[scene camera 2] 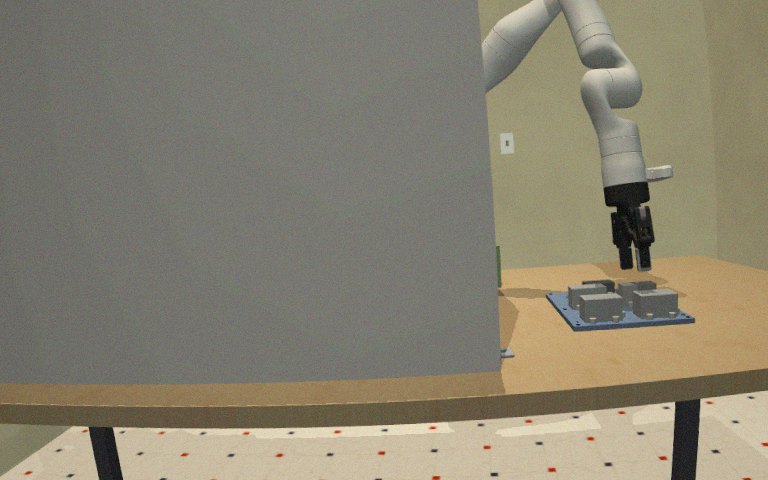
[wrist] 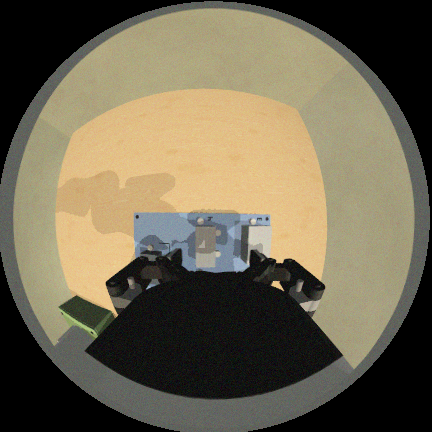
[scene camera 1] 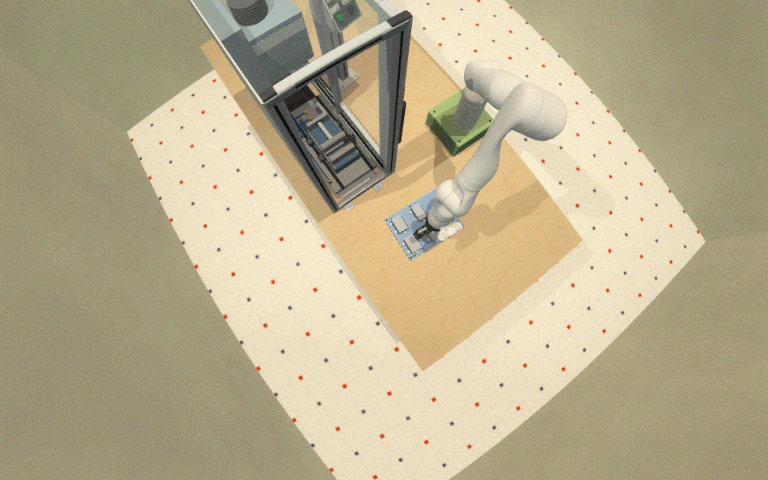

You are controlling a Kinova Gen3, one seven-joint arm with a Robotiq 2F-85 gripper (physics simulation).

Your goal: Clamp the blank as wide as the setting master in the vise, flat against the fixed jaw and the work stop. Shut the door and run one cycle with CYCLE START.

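Pixels of known places: gripper, fingertip midpoint: [scene camera 2: 635,270] [wrist: 215,256] [scene camera 1: 428,230]; arm's base, link origin: [scene camera 1: 464,120].
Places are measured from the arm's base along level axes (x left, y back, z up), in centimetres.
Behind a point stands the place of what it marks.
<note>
My gripper [scene camera 1: 417,233] {z -3.0, x 26.8, y -38.1 cm} [scene camera 2: 634,267] {z -3.0, x 26.8, y -38.1 cm} [wrist: 215,256] {z -3.0, x 26.8, y -38.1 cm} is open and points down above the blue board [scene camera 1: 428,199] {z -9.1, x 16.4, y -29.2 cm} [scene camera 2: 557,300] {z -9.1, x 15.1, y -29.8 cm} [wrist: 167,225] {z -9.1, x 30.7, y -30.8 cm}, clear of the blocks. Several grey blanks stand on the board between small pegs. One blank [wrist: 205,245] {z -5.5, x 27.8, y -37.1 cm} shows between the fingertips in the wrist view; a paler, wider blank [wrist: 260,239] {z -5.5, x 27.9, y -45.5 cm} is right of it. Two front blanks, the left blank [scene camera 2: 601,308] {z -7.0, x 17.6, y -46.8 cm} and the right blank [scene camera 2: 655,304] {z -7.0, x 26.2, y -47.3 cm}, show in scene camera 2. The vise [scene camera 1: 345,161] is inside the machine enclosure, small and partly hidden by its frame. The green button [scene camera 1: 339,17] {z 30.7, x -42.7, y -26.5 cm} is on the control panel. Which block is the setting master, I cannot tell.
The enclosure's tall frame [scene camera 1: 388,113] {z 37.1, x -1.1, y -37.4 cm} stands beside the board; its grey side wall [scene camera 2: 249,192] {z 14.2, x -29.9, y -63.1 cm} hides much of scene camera 2. A dark handle [scene camera 1: 401,121] {z 17.9, x -5.7, y -28.4 cm} is on its right side. The green robot base [scene camera 1: 453,142] {z -1.8, x 4.6, y -9.0 cm} [wrist: 87,314] {z -4.3, x 7.7, y -3.4 cm} stands behind the board.
</note>
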